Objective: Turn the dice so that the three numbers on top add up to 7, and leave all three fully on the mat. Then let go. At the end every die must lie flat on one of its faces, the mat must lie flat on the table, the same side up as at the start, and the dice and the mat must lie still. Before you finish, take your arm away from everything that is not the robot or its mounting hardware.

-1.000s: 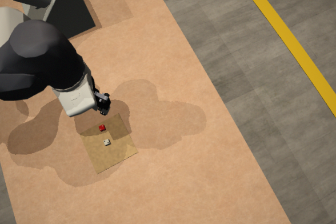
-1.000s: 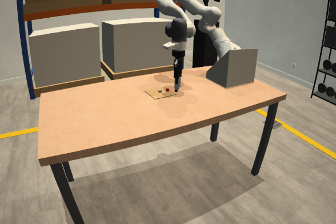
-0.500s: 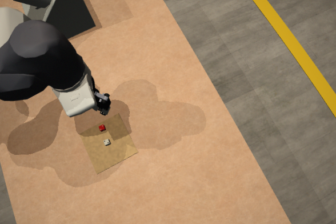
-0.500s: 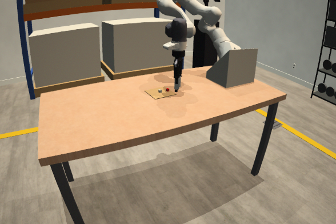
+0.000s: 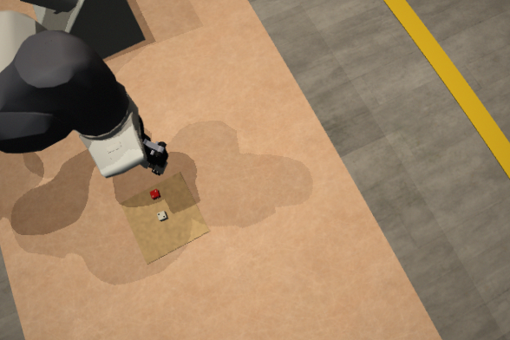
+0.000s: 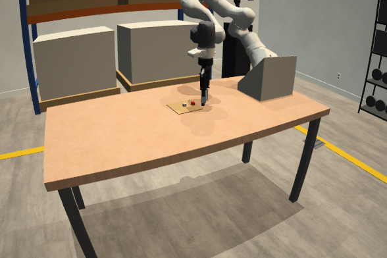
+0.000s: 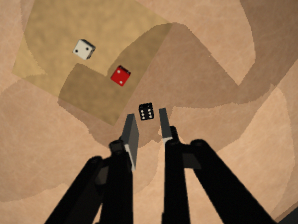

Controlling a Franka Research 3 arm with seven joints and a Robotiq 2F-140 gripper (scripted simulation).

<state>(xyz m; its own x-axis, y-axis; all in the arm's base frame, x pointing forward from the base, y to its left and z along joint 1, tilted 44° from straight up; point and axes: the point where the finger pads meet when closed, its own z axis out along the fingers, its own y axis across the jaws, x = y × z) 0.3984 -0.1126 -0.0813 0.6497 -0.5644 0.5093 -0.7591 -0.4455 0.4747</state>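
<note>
Now: hand 50 mm above the black die and 10 mm short of it. Round my hand: red die (50 mm below, 50 mm ahead, 30 mm to the right); tan mat (100 mm ahead, 60 mm below, 30 mm to the right); white die (100 mm ahead, 50 mm below, 40 mm to the right).
</note>
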